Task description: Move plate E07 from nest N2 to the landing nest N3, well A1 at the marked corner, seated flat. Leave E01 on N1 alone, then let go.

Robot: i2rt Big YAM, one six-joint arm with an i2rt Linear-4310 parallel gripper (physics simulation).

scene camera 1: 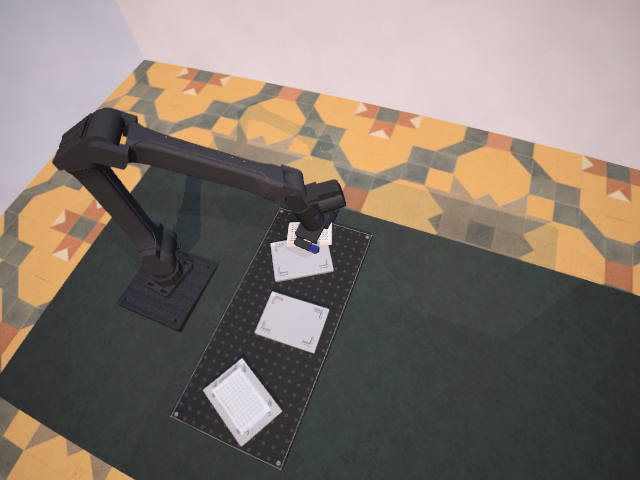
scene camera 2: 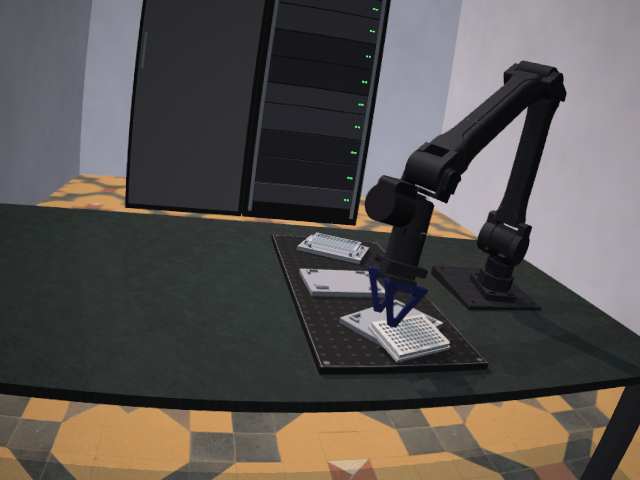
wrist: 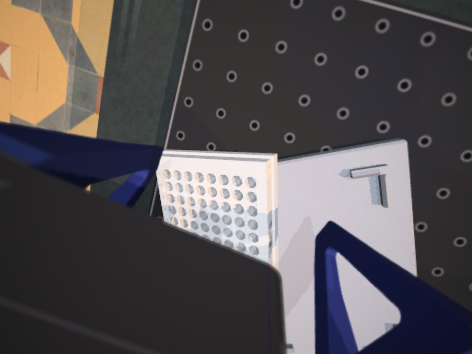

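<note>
The white many-welled plate [scene camera 1: 293,233] [scene camera 2: 416,338] [wrist: 215,196], apparently E07, lies tilted and askew, partly over one edge of an end nest [scene camera 1: 302,266] [scene camera 2: 359,322] [wrist: 312,192] and overhanging the board. My gripper [scene camera 1: 324,231] [scene camera 2: 386,317] [wrist: 244,195] is open with nothing between its fingers, low over the plate and that nest; contact cannot be told. The middle nest [scene camera 1: 292,322] [scene camera 2: 338,281] carries no plate. Another plate [scene camera 1: 240,403] [scene camera 2: 336,244], apparently E01, sits on the nest [scene camera 1: 272,411] at the other end. Labels and the well A1 mark are unreadable; my wrist hides part of the near plate.
The nests stand on a dark perforated board [scene camera 1: 222,361] [scene camera 2: 320,335] [wrist: 300,75] on a dark green table [scene camera 1: 439,361] [scene camera 2: 155,310]. The arm's base plate [scene camera 1: 193,304] [scene camera 2: 454,284] stands beside the board. A dark cabinet [scene camera 2: 196,103] and a server rack [scene camera 2: 315,93] stand beyond the table.
</note>
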